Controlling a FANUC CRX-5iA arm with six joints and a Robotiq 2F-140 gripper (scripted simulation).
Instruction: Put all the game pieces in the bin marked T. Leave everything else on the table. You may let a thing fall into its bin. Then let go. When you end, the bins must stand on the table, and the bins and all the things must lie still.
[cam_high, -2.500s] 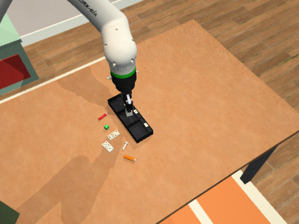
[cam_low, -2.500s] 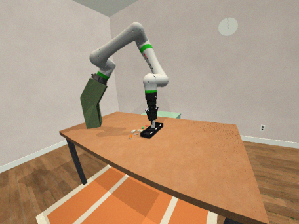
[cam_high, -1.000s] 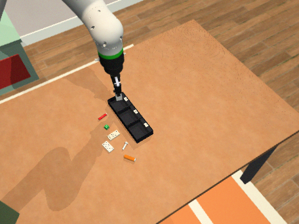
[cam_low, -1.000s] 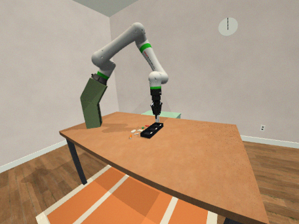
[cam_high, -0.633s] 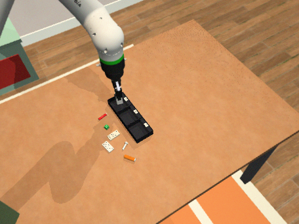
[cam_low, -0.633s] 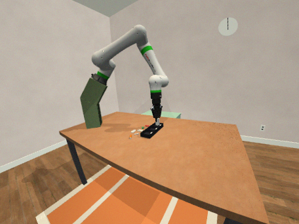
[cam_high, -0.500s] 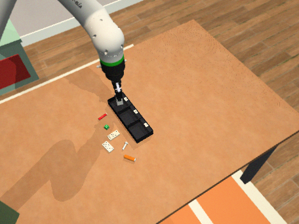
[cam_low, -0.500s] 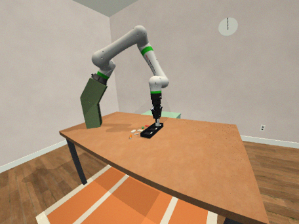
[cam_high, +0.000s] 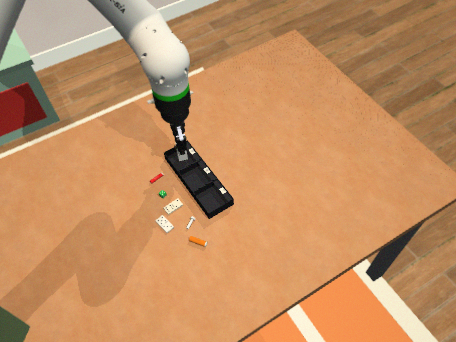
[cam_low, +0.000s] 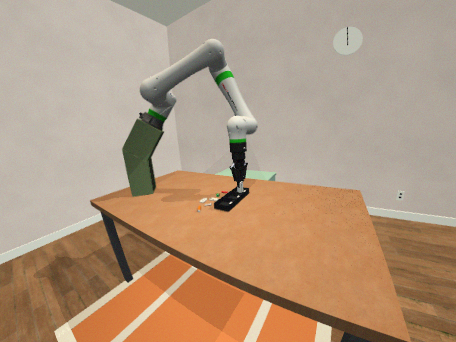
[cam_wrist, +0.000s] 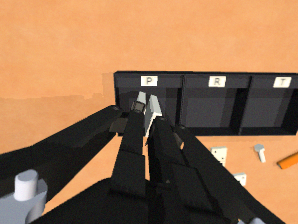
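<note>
Now: hand 10 cm past the green die, 9 cm to the left of it and 4 cm above it. From my hand the other things lie so: red cylinder: 9 cm behind, 4 cm below, 3 cm to the right; black three-compartment bin: 9 cm to the right, 3 cm below, 1 cm ahead; domino: 14 cm to the right, 8 cm behind, 4 cm below.
</note>
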